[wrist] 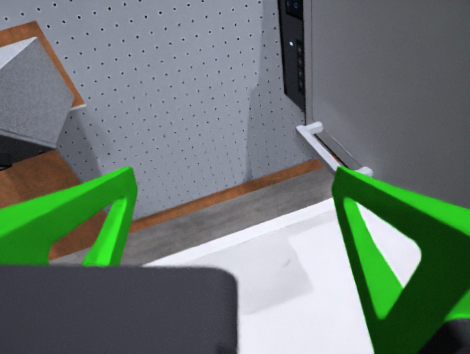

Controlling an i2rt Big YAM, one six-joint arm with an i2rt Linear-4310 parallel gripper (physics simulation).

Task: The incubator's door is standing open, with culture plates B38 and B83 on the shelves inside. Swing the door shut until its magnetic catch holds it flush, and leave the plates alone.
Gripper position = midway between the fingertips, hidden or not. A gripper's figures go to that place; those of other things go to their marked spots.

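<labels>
The gripper (234, 178) is 0.13 m from the lens, and there's an incubator door (379, 90) that's 0.34 m from the lens.
</labels>
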